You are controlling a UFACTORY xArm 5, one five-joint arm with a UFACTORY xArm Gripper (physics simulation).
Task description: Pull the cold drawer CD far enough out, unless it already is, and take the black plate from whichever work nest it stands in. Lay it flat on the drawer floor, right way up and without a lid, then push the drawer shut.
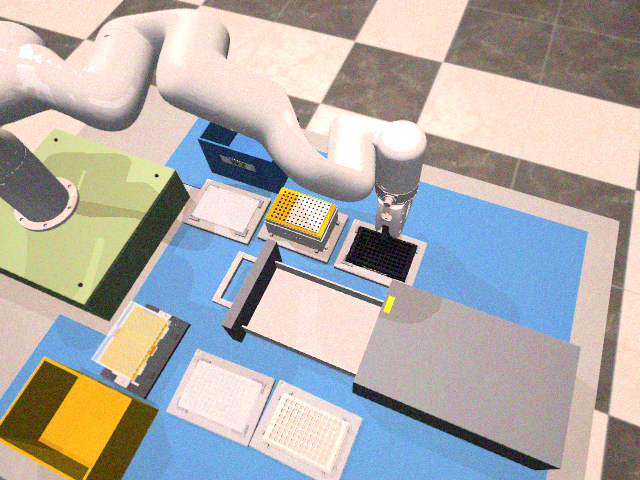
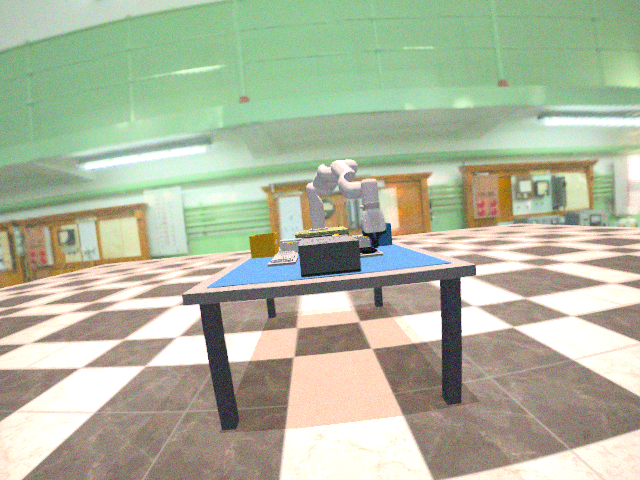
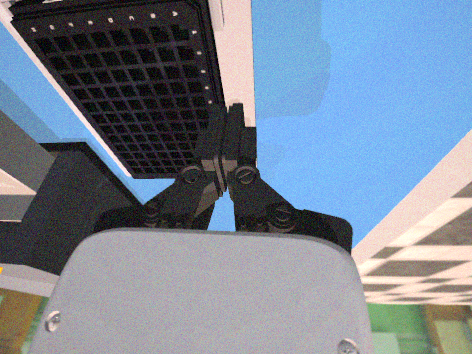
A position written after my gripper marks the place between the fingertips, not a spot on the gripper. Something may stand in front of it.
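My own gripper (image 1: 390,232) is there to be seen, and image 3 shows the gripper (image 3: 231,122) too. A black plate (image 1: 392,258) is visible to me as well, and I find the plate (image 3: 145,83) a second time. Then there is a yellow-topped tip rack (image 1: 308,221), though in image 3 the rack is out of frame.
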